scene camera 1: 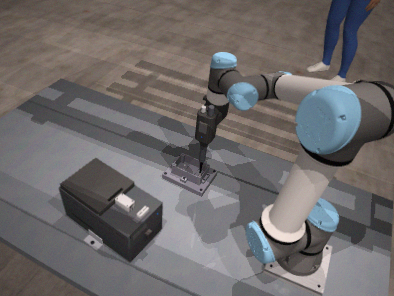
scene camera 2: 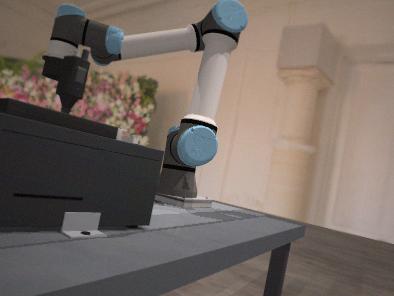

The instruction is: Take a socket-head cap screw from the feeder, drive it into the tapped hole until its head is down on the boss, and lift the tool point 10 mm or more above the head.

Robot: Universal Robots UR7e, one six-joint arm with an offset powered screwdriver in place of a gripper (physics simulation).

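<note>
My gripper, a dark powered screwdriver [scene camera 1: 201, 171], points down with its thin bit at the right-hand end of the grey open housing [scene camera 1: 184, 173]. The tip is at or inside the housing's wall; the screw, the tapped hole and the boss under it are too small to make out. In scene camera 2 the screwdriver's body [scene camera 2: 73, 82] shows above the feeder, which hides its tip and the housing. The black screw feeder [scene camera 1: 95, 187] [scene camera 2: 75, 172] stands apart from the housing, with a white block [scene camera 1: 124, 201] on its top. Whether the bit holds a screw cannot be seen.
The robot's base plate [scene camera 1: 318, 280] [scene camera 2: 197, 202] is bolted near the right end of the grey table [scene camera 1: 30, 150] [scene camera 2: 200, 257]. A small white bracket [scene camera 1: 93, 240] [scene camera 2: 82, 222] sits at the feeder's foot. A person in blue trousers [scene camera 1: 341, 37] stands beyond the table.
</note>
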